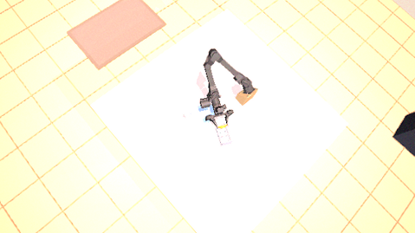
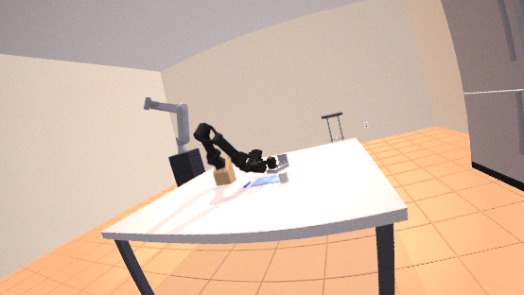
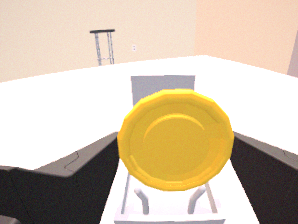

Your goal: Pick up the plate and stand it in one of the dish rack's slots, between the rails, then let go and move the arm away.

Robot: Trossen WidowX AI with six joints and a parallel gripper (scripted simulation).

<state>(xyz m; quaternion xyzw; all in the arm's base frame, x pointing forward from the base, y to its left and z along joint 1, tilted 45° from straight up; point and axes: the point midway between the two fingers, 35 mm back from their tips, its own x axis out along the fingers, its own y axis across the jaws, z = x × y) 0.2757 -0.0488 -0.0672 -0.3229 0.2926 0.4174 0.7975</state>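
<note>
Now: gripper tip 4 cm above the wire dish rack, 3 cm to the right of it and 2 cm short of it. Also, from my gripper tip: white cup 24 cm to the right, 9 cm ahead, 4 cm below; then yellow plate 1 cm to the right; then blue spoon 19 cm to the right, 12 cm behind, 6 cm below.
</note>
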